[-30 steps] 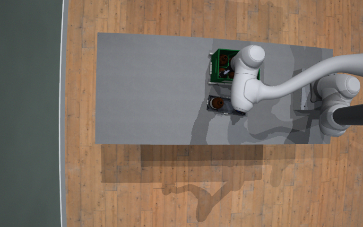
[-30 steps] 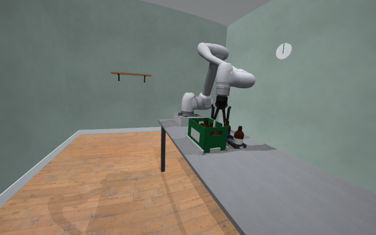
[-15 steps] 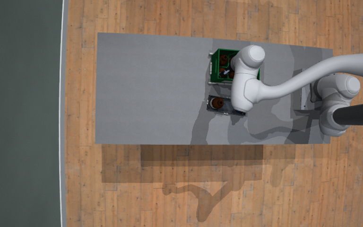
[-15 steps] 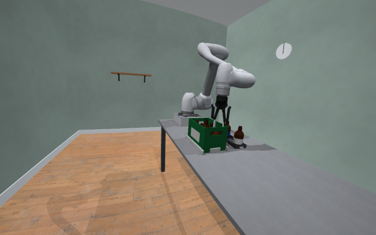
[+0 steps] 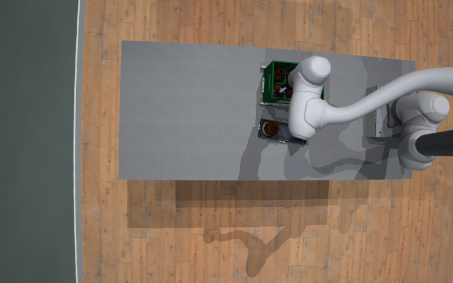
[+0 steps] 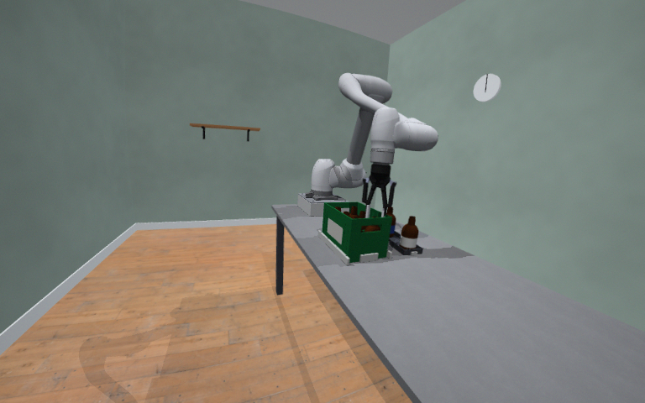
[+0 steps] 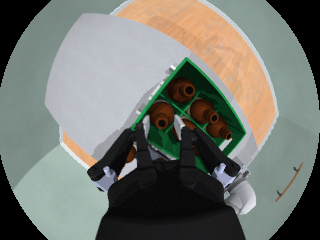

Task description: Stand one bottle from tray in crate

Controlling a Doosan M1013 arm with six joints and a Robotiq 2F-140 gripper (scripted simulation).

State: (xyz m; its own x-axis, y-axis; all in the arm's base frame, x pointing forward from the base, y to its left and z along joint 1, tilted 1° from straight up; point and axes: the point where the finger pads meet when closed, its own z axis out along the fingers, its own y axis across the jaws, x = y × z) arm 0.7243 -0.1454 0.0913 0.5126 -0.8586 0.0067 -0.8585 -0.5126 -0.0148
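Now: hand 9 cm above the brown bottle. The rest, counted from my hand: green crate: 9 cm behind, 3 cm to the right, 9 cm below; then dark tray: 5 cm behind, 21 cm to the left, 16 cm below.
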